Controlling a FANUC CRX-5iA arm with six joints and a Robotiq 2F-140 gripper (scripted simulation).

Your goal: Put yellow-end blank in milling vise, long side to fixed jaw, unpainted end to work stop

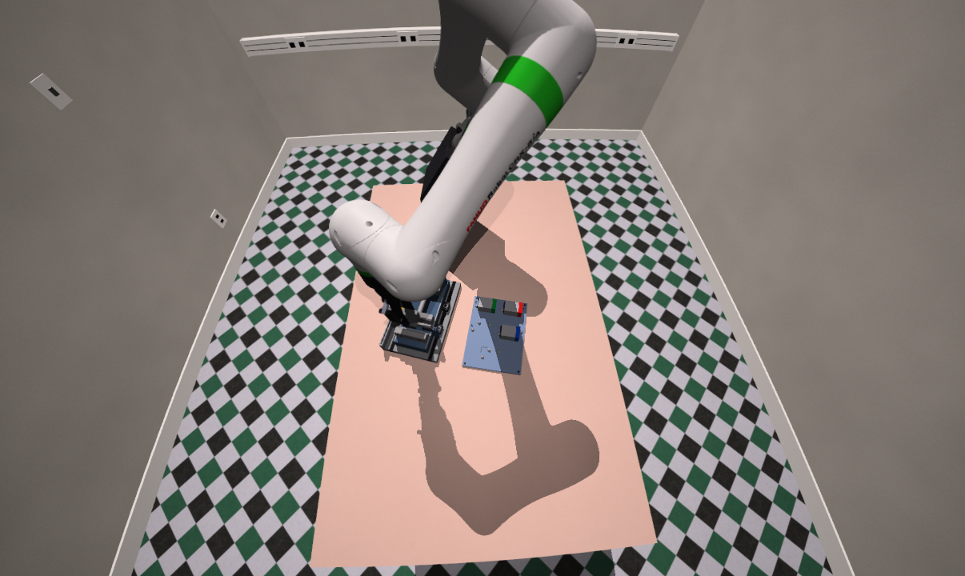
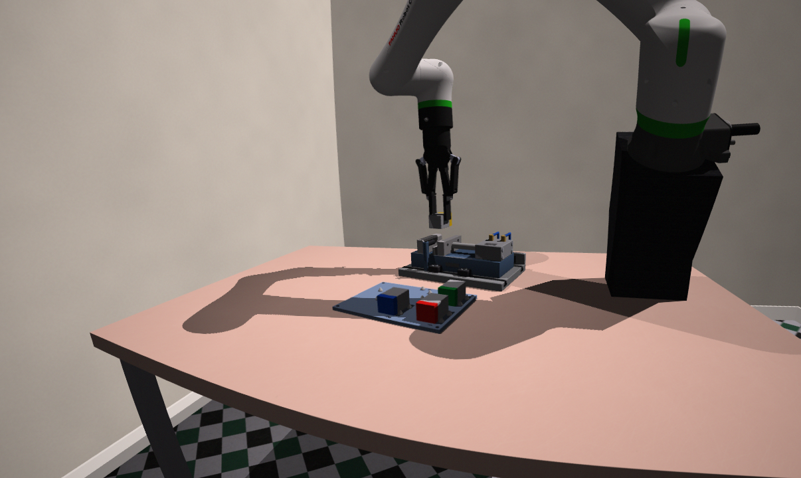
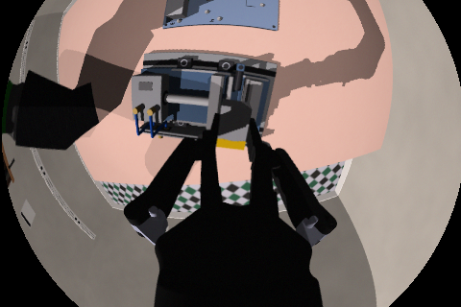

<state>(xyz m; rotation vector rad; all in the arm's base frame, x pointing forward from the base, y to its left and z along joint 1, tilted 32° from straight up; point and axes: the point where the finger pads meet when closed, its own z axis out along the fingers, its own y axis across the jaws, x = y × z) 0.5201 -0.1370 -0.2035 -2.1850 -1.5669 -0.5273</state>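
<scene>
My gripper is now 30 mm above the yellow-ended blank. From my hand the other things lie so: green-ended blank 80 mm behind, 250 mm to the left, 150 mm below; fixed jaw 30 mm ahead, 100 mm below; plate 20 mm ahead, 270 mm to the left, 170 mm below.
</scene>
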